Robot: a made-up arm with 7 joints. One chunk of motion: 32 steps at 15 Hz.
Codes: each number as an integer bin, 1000 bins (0 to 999) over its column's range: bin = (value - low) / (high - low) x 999, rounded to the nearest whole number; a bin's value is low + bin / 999 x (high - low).
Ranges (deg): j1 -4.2..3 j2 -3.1..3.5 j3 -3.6..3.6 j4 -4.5..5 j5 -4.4..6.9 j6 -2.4..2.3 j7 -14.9..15
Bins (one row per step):
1: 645 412 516 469 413 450 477
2: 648 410 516 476 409 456 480
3: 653 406 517 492 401 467 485
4: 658 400 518 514 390 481 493
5: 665 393 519 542 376 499 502
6: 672 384 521 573 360 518 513
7: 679 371 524 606 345 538 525
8: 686 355 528 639 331 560 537
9: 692 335 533 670 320 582 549
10: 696 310 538 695 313 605 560
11: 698 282 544 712 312 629 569
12: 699 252 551 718 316 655 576
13: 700 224 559 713 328 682 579
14: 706 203 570 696 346 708 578
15: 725 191 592 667 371 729 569
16: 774 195 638 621 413 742 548
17: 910 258 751 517 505 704 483
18: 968 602 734 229 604 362 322
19: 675 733 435 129 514 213 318
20: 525 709 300 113 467 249 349
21: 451 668 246 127 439 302 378
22: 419 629 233 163 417 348 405
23: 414 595 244 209 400 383 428
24: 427 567 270 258 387 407 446
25: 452 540 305 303 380 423 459
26: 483 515 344 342 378 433 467
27: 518 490 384 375 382 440 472
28: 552 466 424 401 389 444 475
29: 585 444 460 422 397 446 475
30: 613 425 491 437 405 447 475
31: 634 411 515 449 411 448 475
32: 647 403 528 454 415 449 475
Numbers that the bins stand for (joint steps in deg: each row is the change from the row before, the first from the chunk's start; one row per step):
1: 0.449 -0.378 0.119 -0.040 0.272 -0.283 -0.623
2: 0.470 -0.391 0.119 0.027 0.226 -0.255 -0.534
3: 0.506 -0.418 0.126 0.179 0.136 -0.203 -0.384
4: 0.542 -0.457 0.133 0.388 0.011 -0.137 -0.145
5: 0.593 -0.504 0.141 0.654 -0.147 -0.052 0.125
6: 0.643 -0.563 0.155 0.949 -0.328 0.037 0.454
7: 0.694 -0.649 0.177 1.263 -0.498 0.131 0.813
8: 0.744 -0.755 0.205 1.577 -0.656 0.235 1.172
9: 0.787 -0.887 0.241 1.871 -0.780 0.338 1.532
10: 0.816 -1.052 0.277 2.109 -0.860 0.446 1.861
11: 0.831 -1.237 0.321 2.271 -0.871 0.559 2.130
12: 0.838 -1.435 0.371 2.328 -0.826 0.682 2.340
13: 0.845 -1.620 0.429 2.280 -0.690 0.809 2.429
14: 0.888 -1.759 0.508 2.119 -0.486 0.931 2.399
15: 1.025 -1.838 0.667 1.843 -0.204 1.030 2.130
16: 1.378 -1.812 0.998 1.405 0.272 1.091 1.502
17: 2.359 -1.395 1.813 0.416 1.312 0.912 -0.444
18: 2.777 0.877 1.690 -2.322 2.432 -0.697 -5.263
19: 0.665 1.743 -0.465 -3.273 1.414 -1.398 -5.382
20: -0.416 1.584 -1.438 -3.425 0.882 -1.229 -4.454
21: -0.950 1.313 -1.827 -3.292 0.566 -0.979 -3.586
22: -1.180 1.056 -1.921 -2.950 0.317 -0.763 -2.778
23: -1.216 0.831 -1.841 -2.513 0.125 -0.598 -2.090
24: -1.123 0.646 -1.654 -2.047 -0.023 -0.485 -1.551
25: -0.942 0.468 -1.402 -1.619 -0.102 -0.410 -1.162
26: -0.719 0.302 -1.121 -1.248 -0.124 -0.363 -0.923
27: -0.467 0.137 -0.832 -0.934 -0.079 -0.330 -0.773
28: -0.222 -0.021 -0.544 -0.687 0.000 -0.311 -0.683
29: 0.016 -0.167 -0.285 -0.487 0.091 -0.302 -0.683
30: 0.218 -0.292 -0.061 -0.344 0.181 -0.297 -0.683
31: 0.369 -0.385 0.112 -0.230 0.249 -0.292 -0.683
32: 0.463 -0.438 0.205 -0.183 0.294 -0.288 -0.683

